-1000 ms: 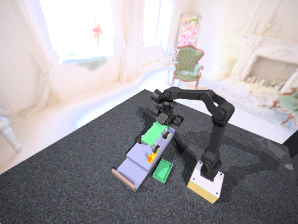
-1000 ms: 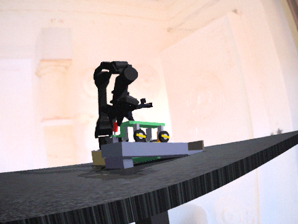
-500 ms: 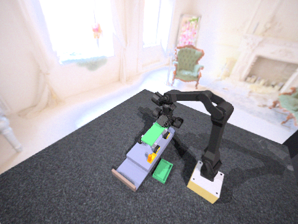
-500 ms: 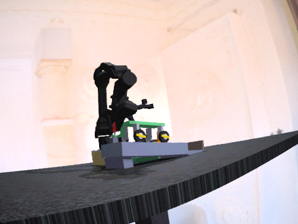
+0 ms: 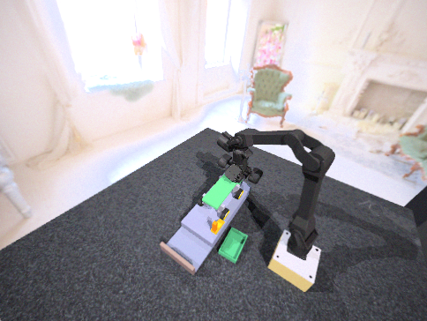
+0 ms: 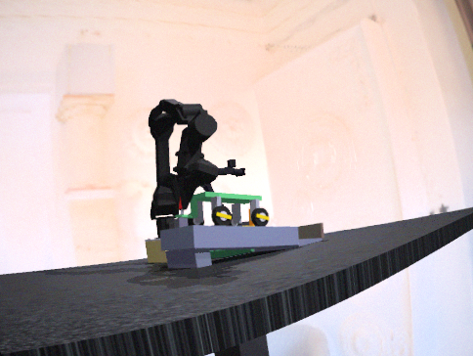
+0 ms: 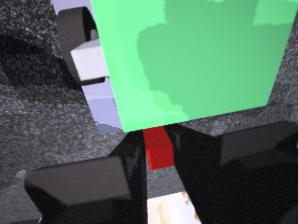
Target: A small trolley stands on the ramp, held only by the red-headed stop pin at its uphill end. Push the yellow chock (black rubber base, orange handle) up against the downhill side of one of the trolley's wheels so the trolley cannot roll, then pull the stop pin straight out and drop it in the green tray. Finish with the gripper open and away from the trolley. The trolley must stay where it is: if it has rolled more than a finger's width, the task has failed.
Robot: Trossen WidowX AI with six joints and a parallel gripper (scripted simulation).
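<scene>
Now: gripper tip 20 mm past the yellow chock, 230 mm to the right of it and 50 mm above it. Round my gripper tip: green trolley (30 mm ahead, 110 mm to the left, 20 mm below); red-headed stop pin (right at my gripper tip); ramp (30 mm ahead, 120 mm to the left, 90 mm below).
</scene>
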